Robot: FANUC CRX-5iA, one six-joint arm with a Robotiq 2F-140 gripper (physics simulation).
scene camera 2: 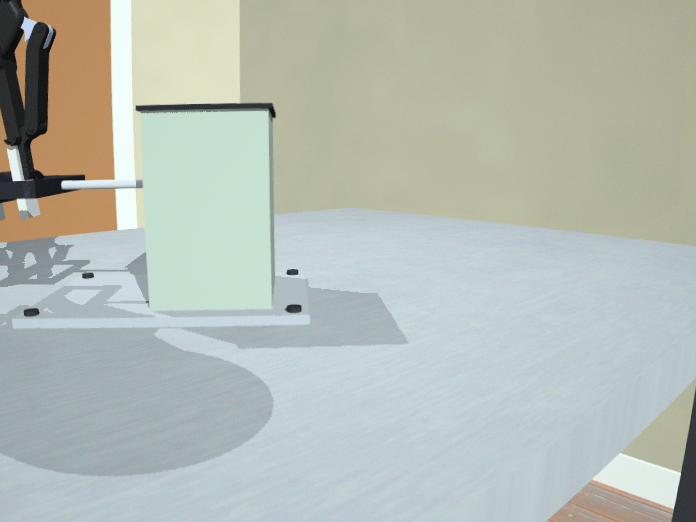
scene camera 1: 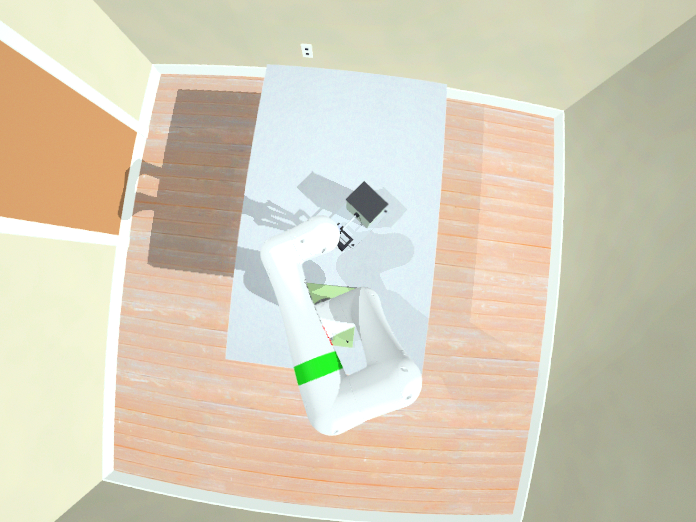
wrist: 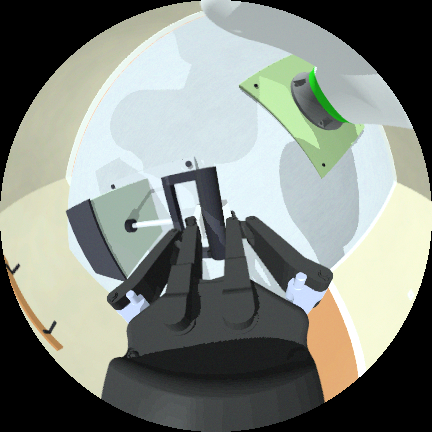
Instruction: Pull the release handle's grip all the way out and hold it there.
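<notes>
The release handle's dark rectangular grip stands out from a pale green box with a dark lid. A white rod shows between grip and box, with a length of it out of the box's side. My gripper is shut on the grip's outer bar, with one pale fingertip inside the loop and the other outside. It reaches down from above. In scene camera 1 the arm hides most of the gripper.
The box stands on a pale base plate with dark bolts, on the light grey table. The arm's green mounting plate is on the same table. The arm bends over the table's near part.
</notes>
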